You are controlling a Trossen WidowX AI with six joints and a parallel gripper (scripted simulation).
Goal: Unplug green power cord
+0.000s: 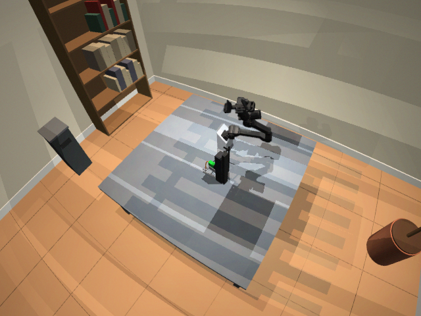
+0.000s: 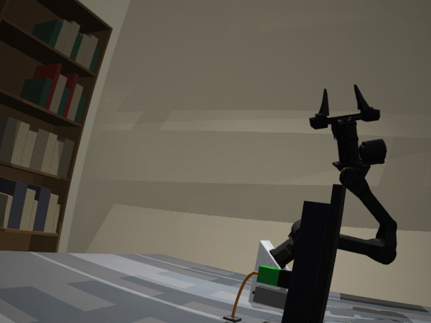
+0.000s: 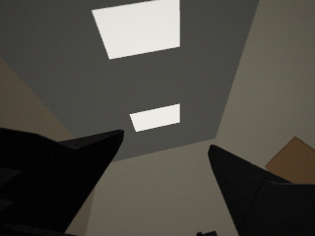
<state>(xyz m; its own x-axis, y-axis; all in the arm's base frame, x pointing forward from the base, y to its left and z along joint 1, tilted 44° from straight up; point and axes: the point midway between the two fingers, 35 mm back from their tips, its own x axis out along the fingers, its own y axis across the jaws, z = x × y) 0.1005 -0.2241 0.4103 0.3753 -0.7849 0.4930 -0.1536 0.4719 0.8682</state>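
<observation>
Now: gripper tip 480 mm above the green plug, 140 mm short of it and 70 mm to the left of it. From my gripper tip the other things lie so: black power strip: 470 mm below, 160 mm ahead; then small anchor: 600 mm below, 160 mm to the right, 120 mm ahead.
</observation>
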